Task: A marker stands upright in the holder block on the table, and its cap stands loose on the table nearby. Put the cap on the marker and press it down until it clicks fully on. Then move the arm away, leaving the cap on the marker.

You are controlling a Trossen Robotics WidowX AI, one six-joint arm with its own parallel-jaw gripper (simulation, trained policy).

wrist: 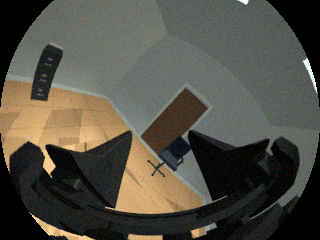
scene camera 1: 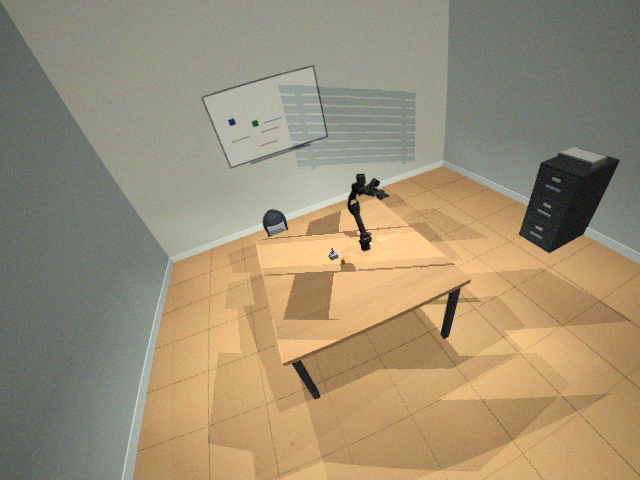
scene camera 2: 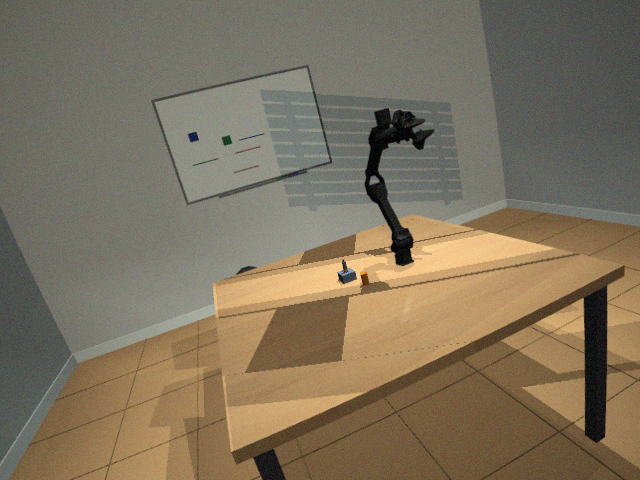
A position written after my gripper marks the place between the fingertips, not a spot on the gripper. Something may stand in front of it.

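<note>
Here I find my gripper [scene camera 2: 429, 125], [wrist: 160, 134], visible to me in both views.
</note>
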